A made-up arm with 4 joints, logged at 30 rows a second.
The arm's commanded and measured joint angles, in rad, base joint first. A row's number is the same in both.
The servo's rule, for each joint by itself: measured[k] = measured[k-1] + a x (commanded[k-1-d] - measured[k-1]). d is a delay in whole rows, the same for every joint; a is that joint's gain. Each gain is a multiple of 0.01, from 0.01 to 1. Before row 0 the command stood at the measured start. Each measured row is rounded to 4 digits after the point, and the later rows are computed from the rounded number. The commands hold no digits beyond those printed.
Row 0, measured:
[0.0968 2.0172 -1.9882 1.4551]
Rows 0 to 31, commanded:
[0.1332 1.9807 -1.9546 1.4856]
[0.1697 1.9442 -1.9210 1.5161]
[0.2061 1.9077 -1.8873 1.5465]
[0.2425 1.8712 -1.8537 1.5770]
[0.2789 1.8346 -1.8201 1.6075]
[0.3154 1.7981 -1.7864 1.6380]
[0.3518 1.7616 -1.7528 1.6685]
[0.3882 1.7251 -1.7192 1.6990]
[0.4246 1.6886 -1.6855 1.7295]
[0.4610 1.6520 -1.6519 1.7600]
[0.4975 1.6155 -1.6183 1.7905]
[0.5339 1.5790 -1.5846 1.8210]
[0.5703 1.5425 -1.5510 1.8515]
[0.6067 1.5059 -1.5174 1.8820]
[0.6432 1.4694 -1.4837 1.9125]
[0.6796 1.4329 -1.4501 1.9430]
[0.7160 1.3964 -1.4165 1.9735]
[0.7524 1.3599 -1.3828 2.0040]
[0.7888 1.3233 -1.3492 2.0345]
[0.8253 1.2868 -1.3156 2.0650]
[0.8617 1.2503 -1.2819 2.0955]
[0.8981 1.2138 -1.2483 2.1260]
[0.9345 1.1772 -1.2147 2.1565]
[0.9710 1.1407 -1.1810 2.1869]
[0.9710 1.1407 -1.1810 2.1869]
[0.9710 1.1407 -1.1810 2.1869]
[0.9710 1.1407 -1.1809 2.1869]
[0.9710 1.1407 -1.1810 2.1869]
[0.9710 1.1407 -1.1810 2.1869]
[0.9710 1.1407 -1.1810 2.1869]
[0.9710 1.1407 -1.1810 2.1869]
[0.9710 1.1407 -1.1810 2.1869]
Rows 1 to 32, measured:
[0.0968 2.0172 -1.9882 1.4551]
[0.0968 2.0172 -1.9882 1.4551]
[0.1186 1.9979 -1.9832 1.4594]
[0.1493 1.9694 -1.9739 1.4673]
[0.1834 1.9367 -1.9609 1.4784]
[0.2189 1.9020 -1.9448 1.4922]
[0.2549 1.8663 -1.9261 1.5083]
[0.2912 1.8302 -1.9051 1.5265]
[0.3276 1.7938 -1.8823 1.5464]
[0.3640 1.7574 -1.8578 1.5678]
[0.4004 1.7209 -1.8320 1.5904]
[0.4368 1.6844 -1.8050 1.6141]
[0.4732 1.6479 -1.7770 1.6388]
[0.5096 1.6114 -1.7481 1.6643]
[0.5460 1.5749 -1.7185 1.6905]
[0.5824 1.5383 -1.6883 1.7173]
[0.6189 1.5018 -1.6576 1.7446]
[0.6553 1.4653 -1.6265 1.7724]
[0.6917 1.4288 -1.5950 1.8006]
[0.7281 1.3923 -1.5632 1.8291]
[0.7645 1.3557 -1.5311 1.8579]
[0.8010 1.3192 -1.4988 1.8869]
[0.8374 1.2827 -1.4663 1.9161]
[0.8738 1.2462 -1.4336 1.9455]
[0.9102 1.2096 -1.4008 1.9750]
[0.9467 1.1731 -1.3678 2.0047]
[0.9613 1.1559 -1.3398 2.0302]
[0.9671 1.1478 -1.3160 2.0521]
[0.9694 1.1440 -1.2957 2.0710]
[0.9704 1.1423 -1.2785 2.0872]
[0.9708 1.1415 -1.2639 2.1012]
[0.9709 1.1411 -1.2515 2.1132]
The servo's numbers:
d 2
a 0.60 0.53 0.15 0.14

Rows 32 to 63, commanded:
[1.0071 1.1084 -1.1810 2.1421]
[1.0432 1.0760 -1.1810 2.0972]
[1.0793 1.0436 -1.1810 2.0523]
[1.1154 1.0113 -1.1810 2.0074]
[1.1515 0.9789 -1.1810 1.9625]
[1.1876 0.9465 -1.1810 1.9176]
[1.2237 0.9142 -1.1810 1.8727]
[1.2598 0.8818 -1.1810 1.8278]
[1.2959 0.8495 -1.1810 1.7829]
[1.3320 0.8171 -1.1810 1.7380]
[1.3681 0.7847 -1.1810 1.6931]
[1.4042 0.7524 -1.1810 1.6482]
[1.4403 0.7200 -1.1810 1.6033]
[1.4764 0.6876 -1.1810 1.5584]
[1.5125 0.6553 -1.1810 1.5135]
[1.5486 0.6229 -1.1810 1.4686]
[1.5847 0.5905 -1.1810 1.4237]
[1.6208 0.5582 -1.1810 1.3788]
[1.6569 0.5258 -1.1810 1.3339]
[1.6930 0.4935 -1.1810 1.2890]
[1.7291 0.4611 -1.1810 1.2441]
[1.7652 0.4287 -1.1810 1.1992]
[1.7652 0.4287 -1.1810 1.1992]
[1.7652 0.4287 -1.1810 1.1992]
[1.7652 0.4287 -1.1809 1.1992]
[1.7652 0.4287 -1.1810 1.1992]
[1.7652 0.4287 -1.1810 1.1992]
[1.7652 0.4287 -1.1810 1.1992]
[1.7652 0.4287 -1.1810 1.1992]
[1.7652 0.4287 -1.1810 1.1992]
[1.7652 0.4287 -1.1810 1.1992]
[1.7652 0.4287 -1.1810 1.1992]
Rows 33 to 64, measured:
[0.9710 1.1409 -1.2409 2.1235]
[0.9710 1.1408 -1.2319 2.1324]
[0.9927 1.1236 -1.2243 2.1338]
[1.0230 1.0984 -1.2178 2.1287]
[1.0568 1.0694 -1.2123 2.1180]
[1.0920 1.0386 -1.2076 2.1025]
[1.1277 1.0070 -1.2036 2.0829]
[1.1636 0.9749 -1.2002 2.0598]
[1.1997 0.9427 -1.1973 2.0336]
[1.2358 0.9104 -1.1949 2.0048]
[1.2719 0.8781 -1.1928 1.9737]
[1.3080 0.8458 -1.1910 1.9407]
[1.3441 0.8134 -1.1895 1.9060]
[1.3802 0.7811 -1.1882 1.8699]
[1.4163 0.7487 -1.1871 1.8326]
[1.4524 0.7163 -1.1862 1.7942]
[1.4885 0.6840 -1.1854 1.7549]
[1.5246 0.6516 -1.1847 1.7148]
[1.5607 0.6192 -1.1841 1.6740]
[1.5968 0.5869 -1.1836 1.6327]
[1.6329 0.5545 -1.1832 1.5909]
[1.6690 0.5222 -1.1829 1.5486]
[1.7051 0.4898 -1.1826 1.5060]
[1.7412 0.4574 -1.1824 1.4630]
[1.7556 0.4422 -1.1822 1.4261]
[1.7614 0.4350 -1.1820 1.3943]
[1.7637 0.4317 -1.1818 1.3670]
[1.7646 0.4301 -1.1817 1.3435]
[1.7650 0.4294 -1.1816 1.3233]
[1.7651 0.4290 -1.1815 1.3059]
[1.7652 0.4288 -1.1814 1.2910]
[1.7652 0.4287 -1.1813 1.2781]

